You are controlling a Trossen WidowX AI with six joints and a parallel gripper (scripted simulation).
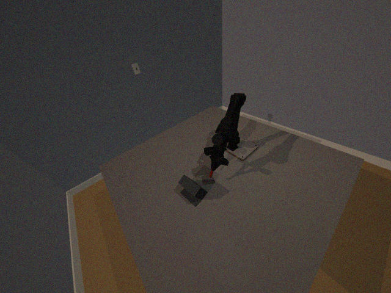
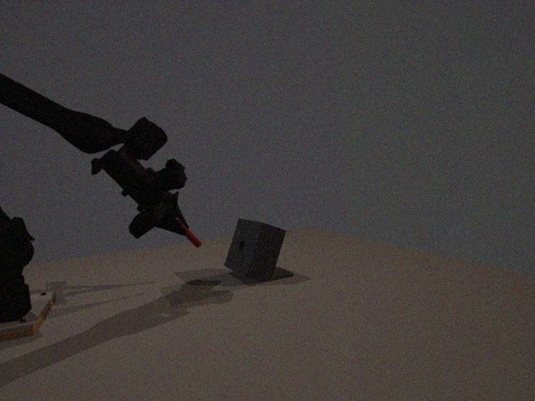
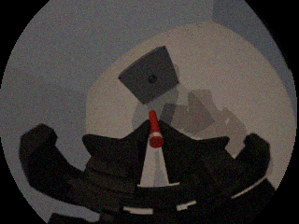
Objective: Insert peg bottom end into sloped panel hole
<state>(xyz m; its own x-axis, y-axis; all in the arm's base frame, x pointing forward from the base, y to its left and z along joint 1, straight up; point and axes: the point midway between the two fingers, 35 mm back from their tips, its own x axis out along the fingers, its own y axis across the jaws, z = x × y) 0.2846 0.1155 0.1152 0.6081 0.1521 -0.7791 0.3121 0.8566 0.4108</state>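
My gripper tip is now 130 mm short of the dark sloped panel, 10 mm to the left of it and 50 mm above it. Also, from my gripper tip: red peg 10 mm behind, 10 mm above.
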